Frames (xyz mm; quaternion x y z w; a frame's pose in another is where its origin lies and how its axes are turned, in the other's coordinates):
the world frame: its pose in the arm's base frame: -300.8 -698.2 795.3 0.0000 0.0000 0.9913 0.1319
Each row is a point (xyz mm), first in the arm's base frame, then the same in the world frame.
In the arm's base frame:
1: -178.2 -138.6 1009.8
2: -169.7 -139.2 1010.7
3: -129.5 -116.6 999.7
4: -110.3 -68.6 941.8
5: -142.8 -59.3 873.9
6: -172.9 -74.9 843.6
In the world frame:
1: 28.0 -572.2 214.5
2: 19.6 -573.8 215.4
3: -13.3 -606.2 204.4
4: -19.2 -657.5 146.5
5: 14.6 -658.0 78.6
6: 39.5 -635.1 48.3

